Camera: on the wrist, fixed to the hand. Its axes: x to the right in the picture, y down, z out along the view.
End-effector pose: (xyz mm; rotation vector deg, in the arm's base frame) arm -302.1 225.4 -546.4 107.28 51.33 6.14
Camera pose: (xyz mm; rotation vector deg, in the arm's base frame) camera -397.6 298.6 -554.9 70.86 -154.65 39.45
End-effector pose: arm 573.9 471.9 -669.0 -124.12 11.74 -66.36
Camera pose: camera 475.9 491.8 -601.5 -8.84 92.73 77.76
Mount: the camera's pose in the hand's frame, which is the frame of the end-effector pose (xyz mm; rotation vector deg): -20.6 -73.2 -93.7 8.16 -54.86 168.85
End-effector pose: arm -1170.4 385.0 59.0 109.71 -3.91 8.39
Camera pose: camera -1188.5 497.6 19.4 -5.80 161.48 -50.07
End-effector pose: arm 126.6 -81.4 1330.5 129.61 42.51 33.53
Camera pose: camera 31.7 -7.1 1336.9 -61.04 149.61 -7.32
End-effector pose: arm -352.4 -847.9 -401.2 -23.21 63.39 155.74
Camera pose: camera -296.4 -863.4 -507.0 -79.87 -18.95 -16.06
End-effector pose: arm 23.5 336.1 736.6 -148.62 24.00 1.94
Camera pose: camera 20.8 356.5 855.5 24.44 142.21 90.44
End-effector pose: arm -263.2 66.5 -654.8 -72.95 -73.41 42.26
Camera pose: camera -196.1 6.2 -574.7 57.90 -49.16 -104.47
